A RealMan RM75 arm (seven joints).
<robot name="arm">
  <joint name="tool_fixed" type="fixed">
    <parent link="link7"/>
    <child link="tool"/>
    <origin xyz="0 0 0"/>
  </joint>
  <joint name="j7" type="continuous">
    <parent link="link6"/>
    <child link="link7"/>
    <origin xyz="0 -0.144 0" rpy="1.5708 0 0"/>
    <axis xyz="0 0 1"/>
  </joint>
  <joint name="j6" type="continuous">
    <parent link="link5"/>
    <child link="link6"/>
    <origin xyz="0 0 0" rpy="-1.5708 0 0"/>
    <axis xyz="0 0 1"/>
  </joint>
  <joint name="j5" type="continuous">
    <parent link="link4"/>
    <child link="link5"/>
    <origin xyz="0 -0.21 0" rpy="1.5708 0 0"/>
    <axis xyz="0 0 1"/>
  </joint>
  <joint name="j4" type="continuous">
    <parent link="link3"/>
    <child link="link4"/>
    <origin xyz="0 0 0" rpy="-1.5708 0 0"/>
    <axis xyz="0 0 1"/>
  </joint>
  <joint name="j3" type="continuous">
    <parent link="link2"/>
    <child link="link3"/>
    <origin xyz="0 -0.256 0" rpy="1.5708 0 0"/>
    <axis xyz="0 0 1"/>
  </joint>
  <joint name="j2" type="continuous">
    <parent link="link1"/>
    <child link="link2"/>
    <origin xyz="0 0 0" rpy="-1.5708 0 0"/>
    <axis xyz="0 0 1"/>
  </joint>
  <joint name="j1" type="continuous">
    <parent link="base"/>
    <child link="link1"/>
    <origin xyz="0 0 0.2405"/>
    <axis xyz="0 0 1"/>
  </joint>
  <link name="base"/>
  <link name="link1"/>
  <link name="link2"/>
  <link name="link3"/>
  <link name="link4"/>
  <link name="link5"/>
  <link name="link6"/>
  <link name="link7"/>
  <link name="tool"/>
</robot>
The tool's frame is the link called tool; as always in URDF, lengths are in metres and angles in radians. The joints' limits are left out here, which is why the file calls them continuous.
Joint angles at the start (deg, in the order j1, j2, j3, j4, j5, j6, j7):
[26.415, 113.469, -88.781, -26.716, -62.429, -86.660, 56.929]
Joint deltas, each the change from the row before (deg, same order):
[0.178, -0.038, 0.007, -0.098, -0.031, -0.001, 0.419]
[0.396, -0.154, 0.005, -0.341, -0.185, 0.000, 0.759]
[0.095, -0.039, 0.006, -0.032, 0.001, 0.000, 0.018]
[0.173, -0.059, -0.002, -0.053, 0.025, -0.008, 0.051]
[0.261, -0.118, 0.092, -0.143, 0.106, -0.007, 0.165]
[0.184, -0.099, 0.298, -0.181, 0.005, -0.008, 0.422]
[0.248, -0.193, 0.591, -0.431, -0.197, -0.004, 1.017]
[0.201, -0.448, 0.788, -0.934, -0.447, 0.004, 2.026]
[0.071, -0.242, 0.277, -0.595, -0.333, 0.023, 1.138]
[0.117, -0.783, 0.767, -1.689, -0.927, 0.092, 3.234]
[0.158, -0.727, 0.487, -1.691, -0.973, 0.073, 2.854]
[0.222, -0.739, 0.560, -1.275, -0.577, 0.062, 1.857]
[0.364, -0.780, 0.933, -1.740, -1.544, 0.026, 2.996]
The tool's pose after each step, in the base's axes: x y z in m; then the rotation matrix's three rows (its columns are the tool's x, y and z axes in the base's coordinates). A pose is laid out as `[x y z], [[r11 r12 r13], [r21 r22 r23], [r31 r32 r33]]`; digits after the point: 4 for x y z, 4 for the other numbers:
[0.2294 0.2943 -0.0407], [[0.7361 -0.2080 -0.6441], [-0.1107 -0.9758 0.1887], [-0.6678 -0.0676 -0.7413]]
[0.2270 0.2965 -0.0397], [[0.7375 -0.2044 -0.6437], [-0.1125 -0.9770 0.1813], [-0.6660 -0.0613 -0.7435]]
[0.2266 0.2970 -0.0394], [[0.7379 -0.2025 -0.6438], [-0.1109 -0.9773 0.1804], [-0.6657 -0.0617 -0.7437]]
[0.2257 0.2979 -0.0389], [[0.7384 -0.1994 -0.6442], [-0.1083 -0.9779 0.1786], [-0.6656 -0.0621 -0.7437]]
[0.2242 0.2998 -0.0377], [[0.7379 -0.1961 -0.6458], [-0.1042 -0.9785 0.1780], [-0.6668 -0.0640 -0.7425]]
[0.2230 0.3017 -0.0361], [[0.7360 -0.1975 -0.6475], [-0.1043 -0.9781 0.1799], [-0.6689 -0.0649 -0.7405]]
[0.2212 0.3047 -0.0332], [[0.7334 -0.2023 -0.6490], [-0.1081 -0.9772 0.1825], [-0.6711 -0.0636 -0.7386]]
[0.2193 0.3089 -0.0280], [[0.7312 -0.2126 -0.6482], [-0.1198 -0.9755 0.1847], [-0.6715 -0.0574 -0.7387]]
[0.2183 0.3107 -0.0256], [[0.7318 -0.2166 -0.6462], [-0.1268 -0.9749 0.1831], [-0.6697 -0.0521 -0.7408]]
[0.2162 0.3156 -0.0182], [[0.7343 -0.2298 -0.6387], [-0.1471 -0.9725 0.1808], [-0.6627 -0.0388 -0.7479]]
[0.2136 0.3195 -0.0120], [[0.7402 -0.2358 -0.6296], [-0.1620 -0.9714 0.1734], [-0.6525 -0.0264 -0.7573]]
[0.2115 0.3239 -0.0053], [[0.7455 -0.2371 -0.6229], [-0.1645 -0.9711 0.1727], [-0.6458 -0.0263 -0.7630]]
[0.2085 0.3288 0.0019], [[0.7557 -0.2417 -0.6086], [-0.1766 -0.9702 0.1660], [-0.6306 -0.0179 -0.7759]]

